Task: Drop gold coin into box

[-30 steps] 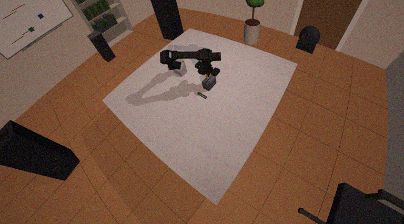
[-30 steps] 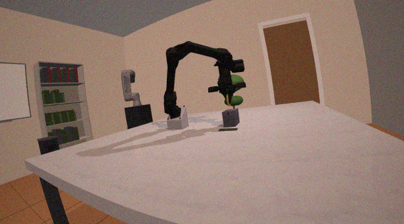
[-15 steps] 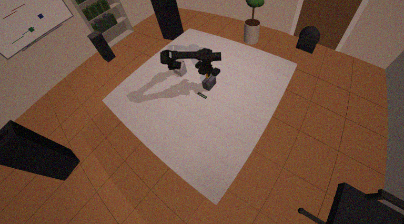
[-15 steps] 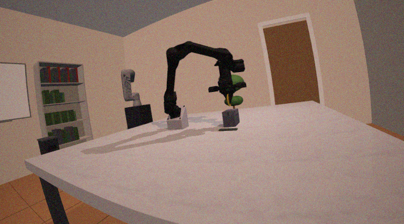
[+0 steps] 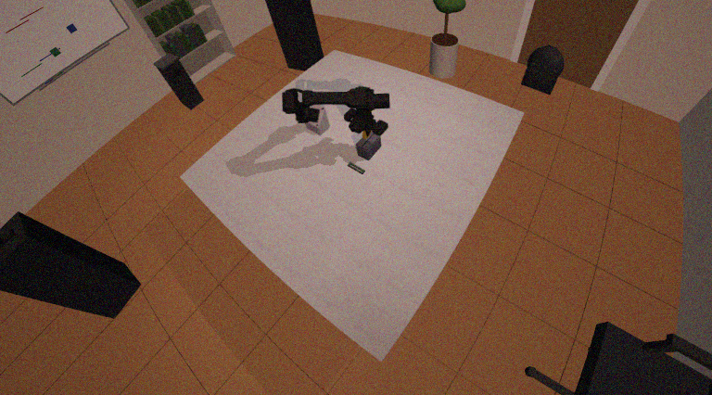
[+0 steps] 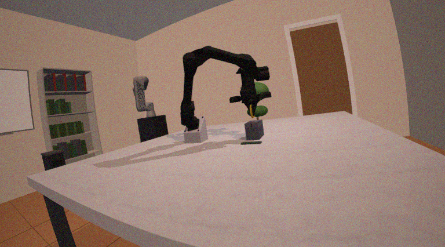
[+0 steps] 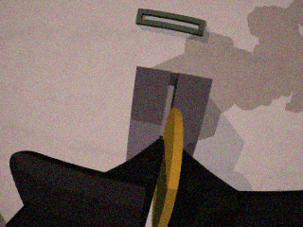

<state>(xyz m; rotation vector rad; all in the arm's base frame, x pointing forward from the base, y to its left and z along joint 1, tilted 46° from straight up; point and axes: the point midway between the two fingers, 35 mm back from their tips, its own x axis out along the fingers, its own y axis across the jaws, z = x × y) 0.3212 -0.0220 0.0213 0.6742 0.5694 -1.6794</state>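
Now: gripper tip 2 cm below the gold coin.
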